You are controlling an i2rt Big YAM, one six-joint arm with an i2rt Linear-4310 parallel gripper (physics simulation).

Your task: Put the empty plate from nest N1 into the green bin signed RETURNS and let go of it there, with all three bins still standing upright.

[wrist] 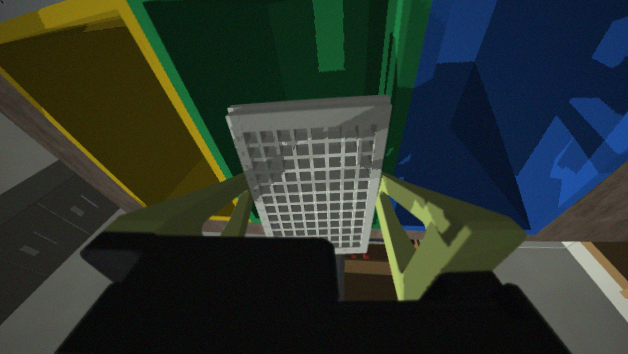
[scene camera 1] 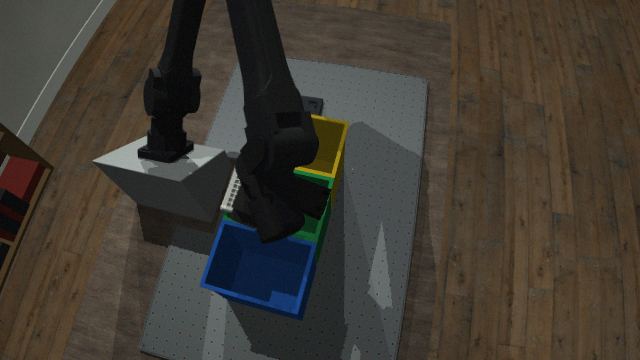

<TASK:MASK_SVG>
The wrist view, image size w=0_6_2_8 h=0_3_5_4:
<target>my gripper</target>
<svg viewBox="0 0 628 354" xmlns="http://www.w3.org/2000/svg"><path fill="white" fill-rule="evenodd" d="M572 353L519 286L511 283L503 285L493 272L527 237L527 233L509 216L408 183L382 171L375 205L398 300L339 301L335 248L327 239L320 237L245 237L252 210L253 197L243 172L217 184L120 215L80 251L80 256L113 283L109 284L54 352L54 354ZM389 196L424 223L426 234L417 250L400 224ZM239 196L231 218L221 235L203 236L202 227L205 221Z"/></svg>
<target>yellow bin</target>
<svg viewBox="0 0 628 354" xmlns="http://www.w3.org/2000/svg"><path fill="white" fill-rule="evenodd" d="M238 198L236 197L209 218L209 220L229 221ZM0 23L0 74L143 207L226 180L126 0L65 0Z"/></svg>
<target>white gridded plate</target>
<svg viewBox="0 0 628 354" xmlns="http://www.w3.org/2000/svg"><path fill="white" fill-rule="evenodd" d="M390 96L369 95L231 105L227 108L229 114L225 117L266 237L320 237L329 240L334 245L335 254L367 253L392 111Z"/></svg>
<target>green bin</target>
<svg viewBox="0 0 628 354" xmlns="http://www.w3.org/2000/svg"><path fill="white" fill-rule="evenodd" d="M375 205L371 229L380 229L381 226ZM253 200L249 219L251 222L261 223ZM126 0L226 179L244 172L225 117L229 114L227 108L231 105L369 95L388 95L391 97L392 111L381 171L392 176L394 175L432 0Z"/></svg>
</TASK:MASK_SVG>
